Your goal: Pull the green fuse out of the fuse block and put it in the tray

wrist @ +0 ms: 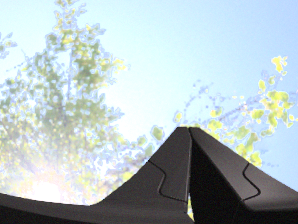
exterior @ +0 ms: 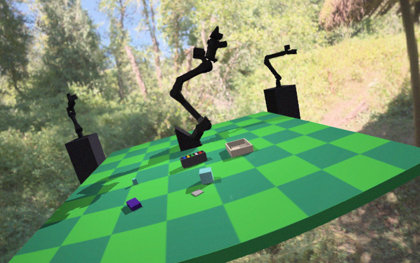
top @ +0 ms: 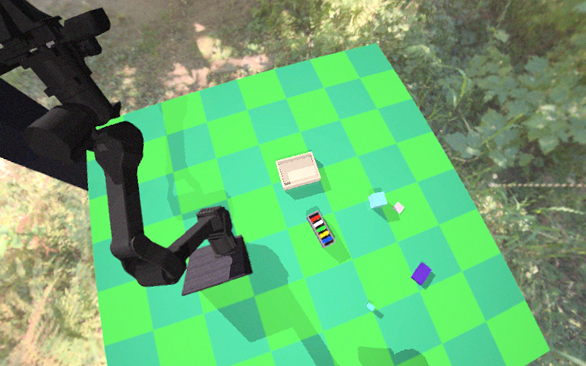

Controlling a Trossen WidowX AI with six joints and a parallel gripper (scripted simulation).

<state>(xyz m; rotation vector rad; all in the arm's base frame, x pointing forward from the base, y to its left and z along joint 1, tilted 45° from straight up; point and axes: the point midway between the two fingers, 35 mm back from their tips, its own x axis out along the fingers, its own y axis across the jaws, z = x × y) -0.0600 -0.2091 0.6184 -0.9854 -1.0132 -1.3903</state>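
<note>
The green fuse lies 630 mm below my gripper tip, 350 mm to the right of it and 350 mm ahead of it. The rest, counted from my gripper tip: red fuse: 630 mm below, 350 mm ahead, 310 mm to the right; then beige tray: 650 mm below, 350 mm ahead, 130 mm to the right; then white fuse: 630 mm below, 350 mm ahead, 330 mm to the right.
</note>
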